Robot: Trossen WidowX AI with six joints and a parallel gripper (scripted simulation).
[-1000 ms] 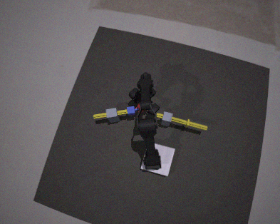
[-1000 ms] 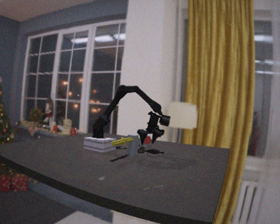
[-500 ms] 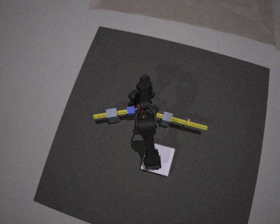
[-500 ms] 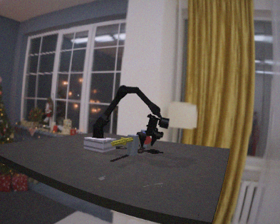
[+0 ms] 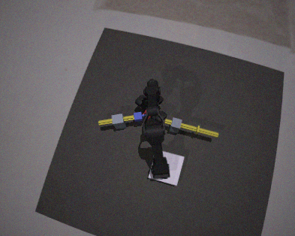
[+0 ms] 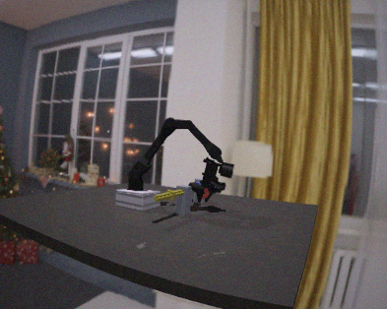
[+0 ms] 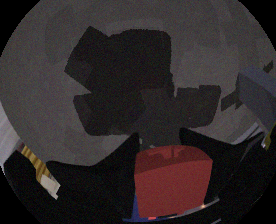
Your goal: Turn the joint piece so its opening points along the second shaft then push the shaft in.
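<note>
The red joint piece lies 5 cm above my gripper tip.
</note>
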